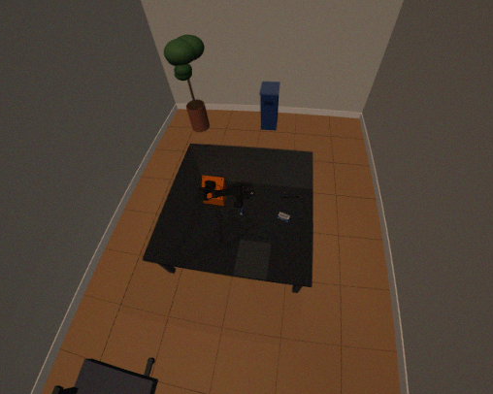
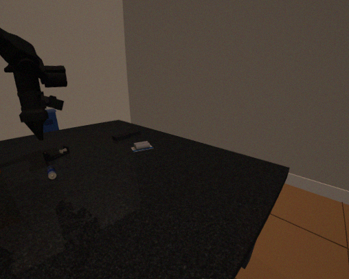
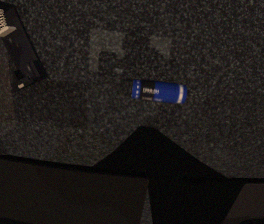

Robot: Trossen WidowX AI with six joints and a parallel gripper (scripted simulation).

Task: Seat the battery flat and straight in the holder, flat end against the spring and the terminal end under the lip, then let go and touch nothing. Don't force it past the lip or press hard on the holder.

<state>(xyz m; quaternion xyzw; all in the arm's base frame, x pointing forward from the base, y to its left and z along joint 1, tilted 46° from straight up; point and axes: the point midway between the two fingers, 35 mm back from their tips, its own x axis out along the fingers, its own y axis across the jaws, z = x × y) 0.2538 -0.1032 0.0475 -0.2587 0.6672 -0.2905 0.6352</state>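
Right now the battery is 110 mm below my gripper tip and 20 mm to the right of it.
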